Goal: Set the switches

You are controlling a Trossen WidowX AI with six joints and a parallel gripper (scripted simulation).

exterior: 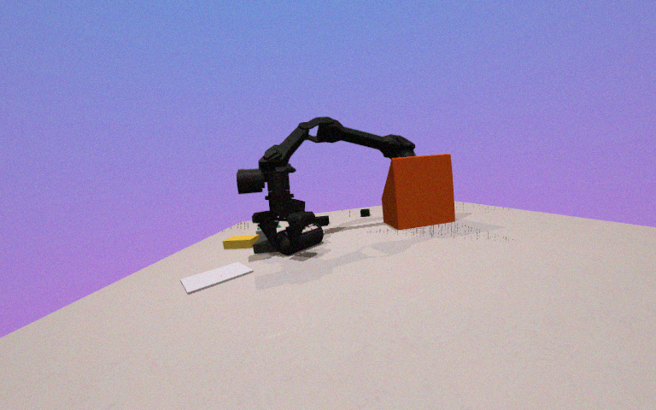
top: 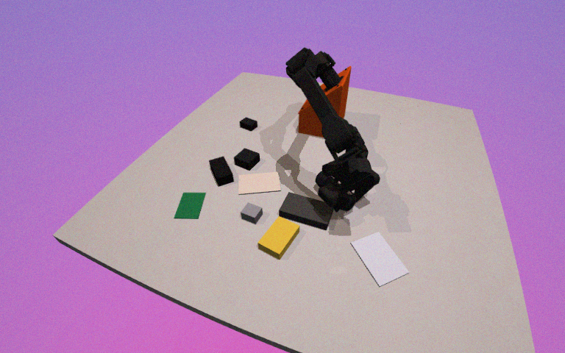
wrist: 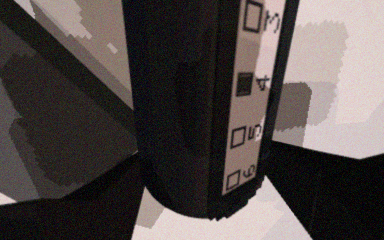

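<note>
Right now my gripper tip is 100 mm to the left of the dark grey box and 70 mm short of it. The rest, counted from my gripper tip: grey cube (230 mm to the right, 160 mm ahead); beige card (290 mm to the right, 30 mm ahead, 10 mm below); yellow block (190 mm ahead, 120 mm to the right).
</note>
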